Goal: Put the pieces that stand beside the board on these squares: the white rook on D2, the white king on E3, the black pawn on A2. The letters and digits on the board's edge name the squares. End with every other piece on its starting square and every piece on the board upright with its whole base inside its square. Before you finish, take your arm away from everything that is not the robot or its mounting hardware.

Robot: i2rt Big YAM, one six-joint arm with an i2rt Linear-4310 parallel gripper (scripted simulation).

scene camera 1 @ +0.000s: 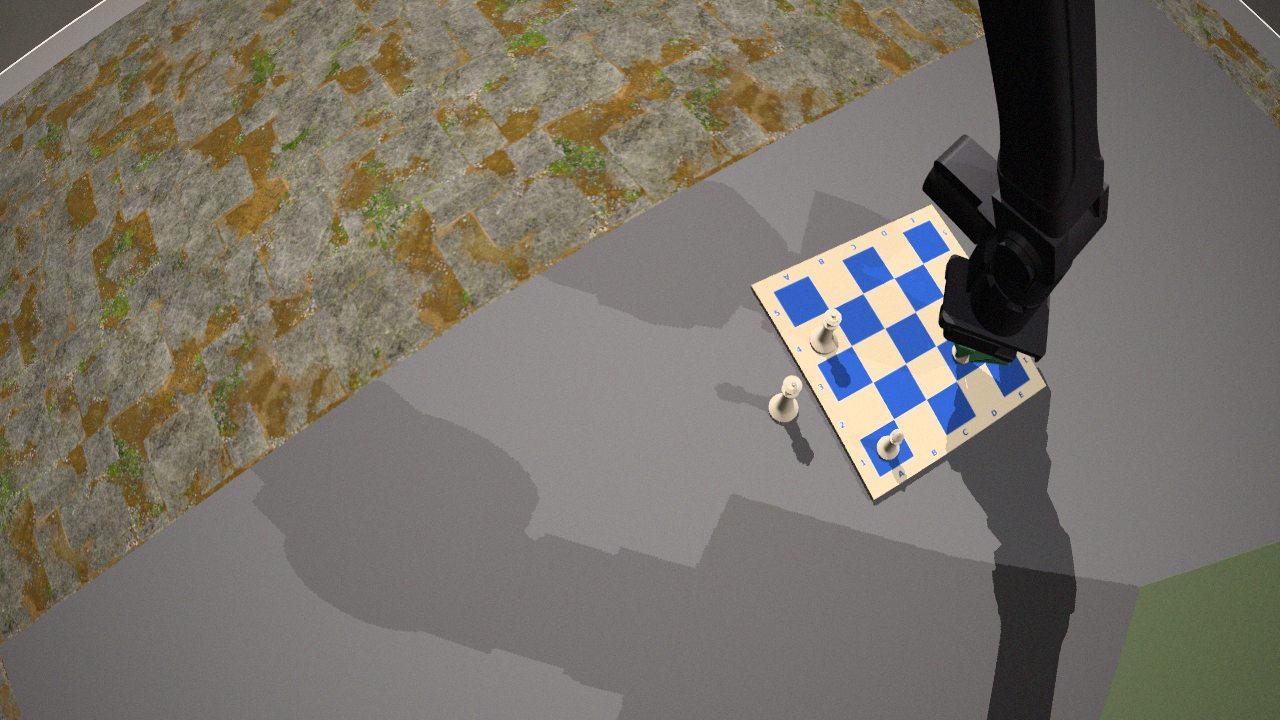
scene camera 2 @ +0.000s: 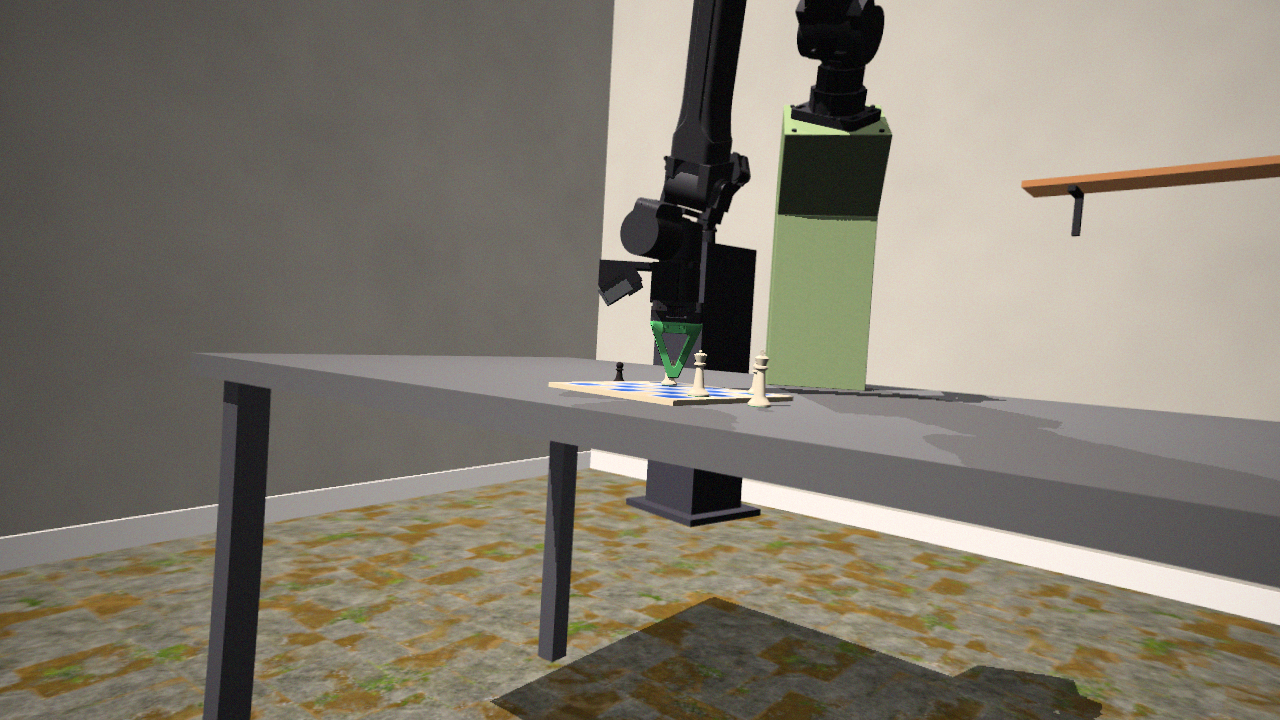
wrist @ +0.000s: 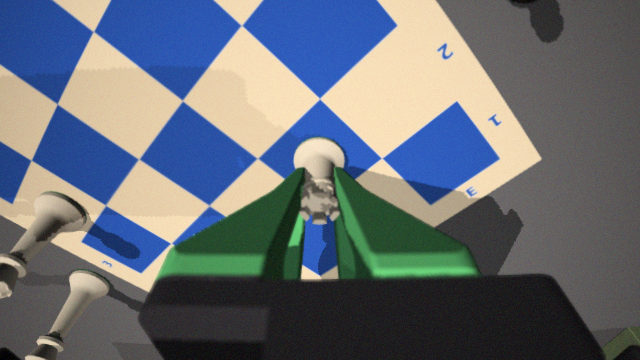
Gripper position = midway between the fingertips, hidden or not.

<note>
I see my gripper (scene camera 1: 964,353), a white king (scene camera 1: 784,409), a board (scene camera 1: 892,368) and a white pawn (wrist: 318,155).
The board shows as well in scene camera 2 (scene camera 2: 648,391) and in the wrist view (wrist: 158,126). My gripper is seen too in scene camera 2 (scene camera 2: 672,377) and in the wrist view (wrist: 319,180).
</note>
